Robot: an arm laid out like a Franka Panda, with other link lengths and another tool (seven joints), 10 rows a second.
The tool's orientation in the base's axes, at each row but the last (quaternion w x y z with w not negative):
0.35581 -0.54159 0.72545 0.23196
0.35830 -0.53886 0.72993 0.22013
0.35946 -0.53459 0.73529 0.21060
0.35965 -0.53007 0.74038 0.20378
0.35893 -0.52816 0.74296 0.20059
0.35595 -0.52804 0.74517 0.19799
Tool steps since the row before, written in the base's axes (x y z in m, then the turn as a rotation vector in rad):
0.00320 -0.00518 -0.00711 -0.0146 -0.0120 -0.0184
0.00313 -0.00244 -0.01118 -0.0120 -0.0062 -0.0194
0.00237 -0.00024 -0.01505 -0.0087 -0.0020 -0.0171
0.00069 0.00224 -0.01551 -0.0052 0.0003 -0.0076
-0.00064 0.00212 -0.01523 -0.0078 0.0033 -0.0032
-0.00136 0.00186 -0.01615 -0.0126 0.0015 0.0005
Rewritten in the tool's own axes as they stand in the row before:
0.00816 -0.00428 0.00165 0.0239 0.0111 -0.0008
0.00953 -0.00302 0.00639 0.0206 0.0106 0.0047
0.01109 -0.00118 0.01038 0.0156 0.0088 0.0071
0.01006 0.00139 0.01196 0.0064 0.0056 0.0036
0.01011 0.00260 0.01131 0.0017 0.0087 0.0018
0.01100 0.00324 0.01160 0.0010 0.0122 -0.0034

